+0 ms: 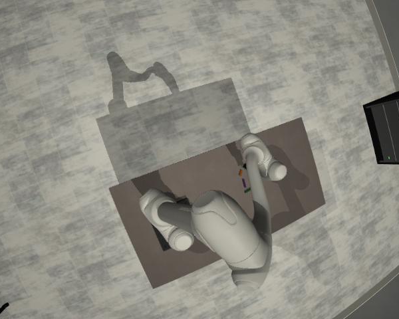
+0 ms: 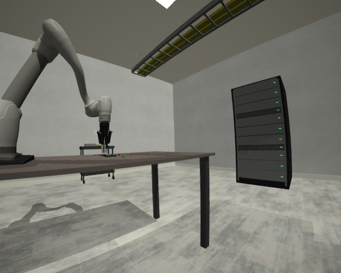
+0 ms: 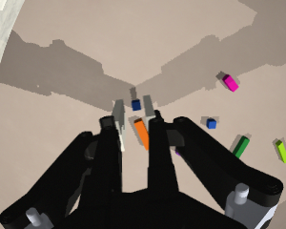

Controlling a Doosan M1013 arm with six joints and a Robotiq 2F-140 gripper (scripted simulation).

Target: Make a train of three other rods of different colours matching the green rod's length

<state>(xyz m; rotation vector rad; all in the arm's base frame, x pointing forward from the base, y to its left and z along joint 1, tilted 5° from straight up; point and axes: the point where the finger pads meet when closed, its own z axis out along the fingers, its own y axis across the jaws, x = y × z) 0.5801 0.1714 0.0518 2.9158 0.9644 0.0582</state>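
Right now the orange rod is 30 mm behind my hand, 30 mm to the right of it and 50 mm below it. From my hand the other things lie so: magenta rod: 80 mm ahead, 90 mm to the right, 50 mm below; purple rod: 30 mm behind, 110 mm to the right, 50 mm below; green rod: 10 mm behind, 170 mm to the right, 50 mm below.
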